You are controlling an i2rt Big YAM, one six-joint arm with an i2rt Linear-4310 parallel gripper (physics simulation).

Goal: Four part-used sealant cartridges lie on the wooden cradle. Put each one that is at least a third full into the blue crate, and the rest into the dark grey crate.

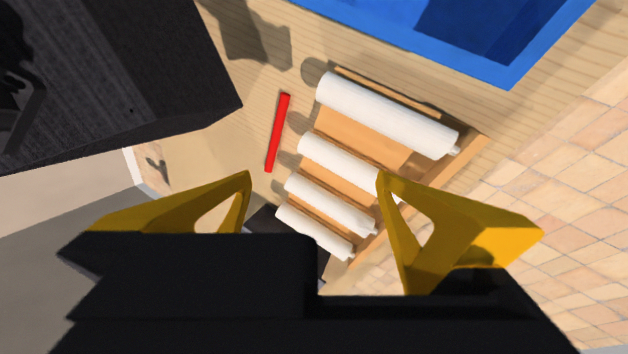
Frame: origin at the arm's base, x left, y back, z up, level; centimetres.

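Seen in the pictures: gripper, between the fingertips: (pixel 313 177).
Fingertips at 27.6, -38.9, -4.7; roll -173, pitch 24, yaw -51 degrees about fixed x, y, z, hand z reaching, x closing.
Note:
Pixels of each thing's top centre, then the offset from my fingertips to it, as dx, dy, dz. "spot": a spot on its surface instead. Level surfaces: height alone.
- wooden cradle, a spot on its surface: (pixel 457 159) spot: +6.1, -13.3, -19.6
- largest-looking cartridge, centre of its top: (pixel 383 120) +2.9, -1.8, -18.6
- second cartridge, centre of its top: (pixel 350 174) -7.6, -5.1, -18.6
- third cartridge, centre of its top: (pixel 327 211) -18.1, -8.5, -18.6
- fourth cartridge, centre of its top: (pixel 312 238) -28.5, -11.9, -18.6
- blue crate, a spot on its surface: (pixel 451 68) spot: +11.4, -2.3, -15.1
- dark grey crate, a spot on its surface: (pixel 262 220) spot: -42.3, +0.5, -21.0
- red stick, centre of its top: (pixel 273 138) -19.3, +13.2, -24.9
- wooden table, height of its surface: dz -27.1
Several white cartridges lie side by side across the wooden cradle (pixel 457 159). The largest-looking cartridge (pixel 385 115) is nearest the blue crate. A second cartridge (pixel 340 157) is partly hidden behind the right finger. A third cartridge (pixel 327 204) and a fourth cartridge (pixel 312 230) lie further down. Their fill levels cannot be told. The blue crate (pixel 450 70) shows in part at the top right. The dark grey crate (pixel 262 220) shows in part beyond the fourth cartridge, mostly hidden by the gripper body. My gripper (pixel 313 177) is open and empty, apart from the cartridges.
A red stick (pixel 277 132) lies on the wooden table (pixel 215 155), left of the cradle. A large black block-like body (pixel 165 65) fills the upper left. The tiled floor (pixel 565 200) shows beyond the table's right edge.

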